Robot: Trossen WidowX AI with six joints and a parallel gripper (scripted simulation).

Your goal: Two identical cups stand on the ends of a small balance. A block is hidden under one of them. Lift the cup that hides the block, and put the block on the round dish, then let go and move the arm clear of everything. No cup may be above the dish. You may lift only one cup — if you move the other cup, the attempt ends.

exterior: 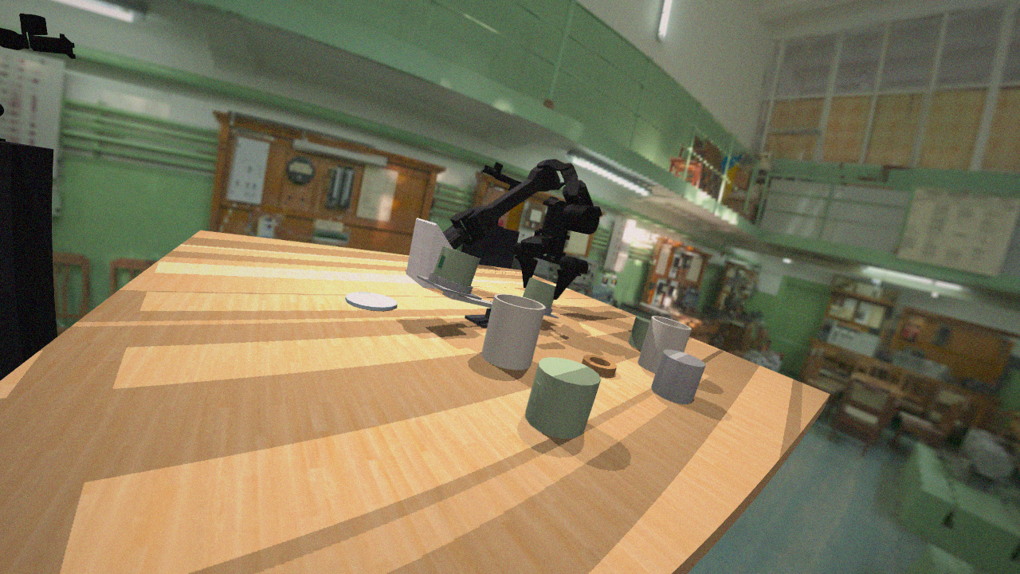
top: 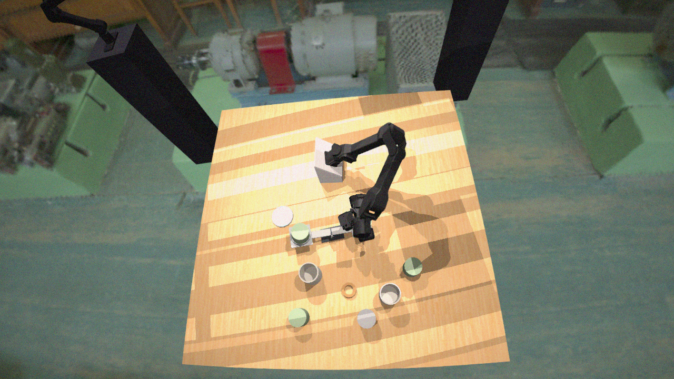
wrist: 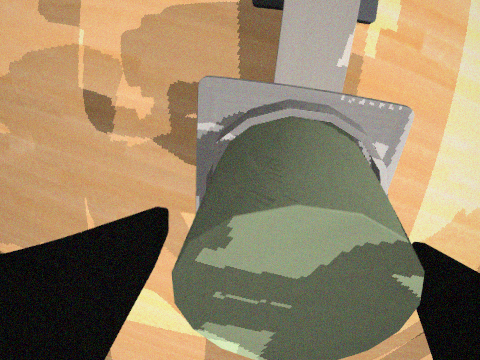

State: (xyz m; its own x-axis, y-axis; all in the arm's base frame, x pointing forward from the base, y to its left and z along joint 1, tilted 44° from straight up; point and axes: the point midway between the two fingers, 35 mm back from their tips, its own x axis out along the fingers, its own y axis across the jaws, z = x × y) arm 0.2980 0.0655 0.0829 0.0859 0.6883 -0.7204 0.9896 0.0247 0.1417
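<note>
Right now my gripper tip is 20 mm above the grey block. The rest, counted from my gripper tip: grey cylinder: 360 mm ahead, 20 mm to the right, 30 mm below; then round light-blue dish: 90 mm behind, 360 mm to the right, 60 mm below; then small grey balance: 20 mm ahead, 130 mm to the right, 20 mm below.
</note>
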